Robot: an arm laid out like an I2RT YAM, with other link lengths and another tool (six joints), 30 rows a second.
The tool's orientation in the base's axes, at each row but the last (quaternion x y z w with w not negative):
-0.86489, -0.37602, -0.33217, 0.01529
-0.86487, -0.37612, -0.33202, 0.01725
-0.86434, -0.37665, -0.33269, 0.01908
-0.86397, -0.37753, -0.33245, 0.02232
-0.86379, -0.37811, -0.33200, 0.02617
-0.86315, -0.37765, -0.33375, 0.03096
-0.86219, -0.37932, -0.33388, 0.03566
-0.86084, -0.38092, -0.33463, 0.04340
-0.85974, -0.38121, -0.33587, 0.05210
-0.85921, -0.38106, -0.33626, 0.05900
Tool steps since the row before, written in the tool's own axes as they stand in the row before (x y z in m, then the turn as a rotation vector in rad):
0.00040, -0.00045, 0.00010, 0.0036, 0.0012, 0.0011
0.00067, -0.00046, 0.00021, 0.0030, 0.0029, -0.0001
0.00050, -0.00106, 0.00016, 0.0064, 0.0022, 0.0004
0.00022, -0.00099, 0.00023, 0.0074, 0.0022, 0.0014
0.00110, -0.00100, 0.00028, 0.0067, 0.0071, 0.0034
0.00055, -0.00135, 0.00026, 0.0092, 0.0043, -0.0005
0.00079, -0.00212, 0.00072, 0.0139, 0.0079, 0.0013
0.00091, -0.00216, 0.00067, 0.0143, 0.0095, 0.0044
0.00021, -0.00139, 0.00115, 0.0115, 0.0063, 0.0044
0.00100, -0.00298, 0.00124, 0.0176, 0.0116, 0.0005
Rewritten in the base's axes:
-0.00004, 0.00061, 0.00006, 0.0032, 0.0017, 0.0015
0.00015, 0.00082, 0.00013, 0.0034, -0.0002, 0.0025
-0.00037, 0.00112, -0.00006, 0.0049, 0.0026, 0.0039
-0.00042, 0.00091, -0.00026, 0.0059, 0.0036, 0.0038
0.00003, 0.00150, 0.00023, 0.0100, 0.0002, 0.0028
-0.00049, 0.00139, -0.00014, 0.0071, 0.0026, 0.0068
-0.00066, 0.00223, -0.00049, 0.0129, 0.0036, 0.0089
-0.00067, 0.00232, -0.00035, 0.0158, 0.0037, 0.0070
-0.00024, 0.00151, -0.00099, 0.0123, 0.0042, 0.0048
-0.00093, 0.00315, -0.00079, 0.0168, 0.0029, 0.0124

